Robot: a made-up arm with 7 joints.
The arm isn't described. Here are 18 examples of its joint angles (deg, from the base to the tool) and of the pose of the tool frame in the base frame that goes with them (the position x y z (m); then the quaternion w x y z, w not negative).
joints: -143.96 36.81 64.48 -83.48 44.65 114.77 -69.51
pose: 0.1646 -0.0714 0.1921 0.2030 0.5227 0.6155 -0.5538
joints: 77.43 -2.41 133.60 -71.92 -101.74 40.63 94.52
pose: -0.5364 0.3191 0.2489 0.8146 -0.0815 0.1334 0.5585
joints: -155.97 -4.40 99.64 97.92 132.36 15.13 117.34
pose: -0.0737 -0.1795 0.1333 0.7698 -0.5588 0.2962 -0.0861
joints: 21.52 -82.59 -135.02 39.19 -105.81 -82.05 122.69
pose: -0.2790 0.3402 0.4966 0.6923 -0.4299 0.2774 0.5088
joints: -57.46 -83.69 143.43 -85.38 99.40 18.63 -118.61
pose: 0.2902 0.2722 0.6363 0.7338 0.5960 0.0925 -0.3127
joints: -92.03 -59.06 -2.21 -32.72 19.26 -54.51 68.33
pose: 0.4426 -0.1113 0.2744 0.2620 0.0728 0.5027 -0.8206
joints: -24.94 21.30 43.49 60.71 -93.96 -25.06 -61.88
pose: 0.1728 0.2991 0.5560 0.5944 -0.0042 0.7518 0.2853
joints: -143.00 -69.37 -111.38 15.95 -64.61 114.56 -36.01
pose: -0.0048 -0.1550 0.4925 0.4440 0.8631 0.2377 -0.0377
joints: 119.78 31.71 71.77 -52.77 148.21 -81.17 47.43
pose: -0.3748 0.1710 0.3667 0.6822 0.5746 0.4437 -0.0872
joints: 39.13 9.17 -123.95 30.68 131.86 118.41 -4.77
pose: -0.2743 0.5008 0.4535 0.8301 0.0871 -0.2875 0.4698
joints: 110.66 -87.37 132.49 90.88 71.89 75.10 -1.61
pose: -0.4094 -0.0094 0.3743 0.0844 -0.9752 -0.1194 0.1661
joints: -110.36 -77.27 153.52 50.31 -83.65 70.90 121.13
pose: 0.1672 0.0265 0.3659 0.8759 0.3535 0.0279 0.3271
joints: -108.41 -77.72 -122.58 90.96 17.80 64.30 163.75
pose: 0.2386 -0.1561 0.3455 0.3998 -0.1564 -0.4109 -0.8042
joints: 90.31 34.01 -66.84 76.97 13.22 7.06 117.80
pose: -0.4359 0.4082 0.3604 0.8476 0.0371 -0.4509 0.2774
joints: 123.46 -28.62 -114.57 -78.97 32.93 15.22 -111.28
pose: -0.4937 -0.0464 0.3837 0.0429 -0.9419 -0.2231 0.2475
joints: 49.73 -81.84 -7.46 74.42 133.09 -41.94 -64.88
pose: -0.2583 0.4358 0.4449 0.7240 -0.6693 -0.1548 0.0632
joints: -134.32 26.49 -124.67 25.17 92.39 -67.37 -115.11
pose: 0.1869 -0.2006 0.3370 0.6681 0.5113 0.2683 -0.4693
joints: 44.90 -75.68 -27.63 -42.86 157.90 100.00 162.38
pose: -0.0710 0.4753 0.5152 0.6706 -0.1500 -0.4318 -0.5842
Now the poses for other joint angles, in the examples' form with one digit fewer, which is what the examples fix.
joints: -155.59 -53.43 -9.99 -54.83 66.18 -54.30 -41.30
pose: -0.157 -0.268 0.178 0.400 0.697 -0.448 0.393
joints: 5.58 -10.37 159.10 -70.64 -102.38 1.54 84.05
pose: -0.061 0.669 0.503 0.717 0.045 0.653 -0.240
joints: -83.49 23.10 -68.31 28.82 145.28 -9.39 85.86
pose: 0.358 0.117 0.446 0.360 0.115 0.896 -0.234
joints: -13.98 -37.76 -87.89 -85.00 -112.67 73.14 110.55
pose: 0.191 0.443 0.746 0.172 0.497 0.848 0.070
